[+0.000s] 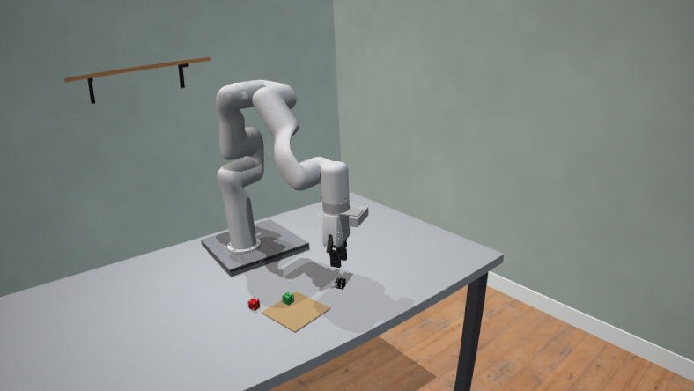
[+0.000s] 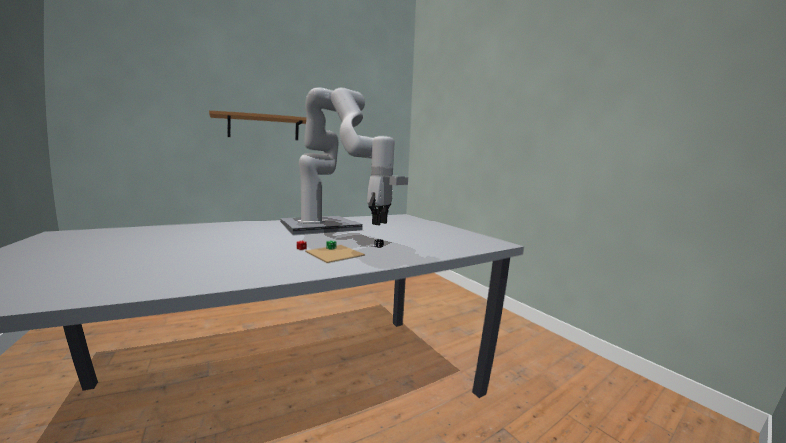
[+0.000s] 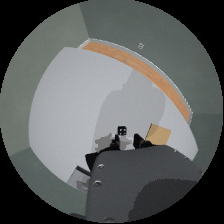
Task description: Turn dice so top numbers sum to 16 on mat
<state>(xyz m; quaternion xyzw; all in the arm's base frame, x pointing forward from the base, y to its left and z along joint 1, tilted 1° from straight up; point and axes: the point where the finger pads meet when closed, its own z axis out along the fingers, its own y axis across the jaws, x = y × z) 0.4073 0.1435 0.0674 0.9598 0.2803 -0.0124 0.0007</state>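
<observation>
My gripper is now 9 cm above the black die. Also, from my hand: tan mat 18 cm to the right, 10 cm below, 3 cm ahead; then red die 26 cm to the right, 9 cm below, 6 cm behind; then green die 17 cm to the right, 9 cm below, 2 cm behind.
</observation>
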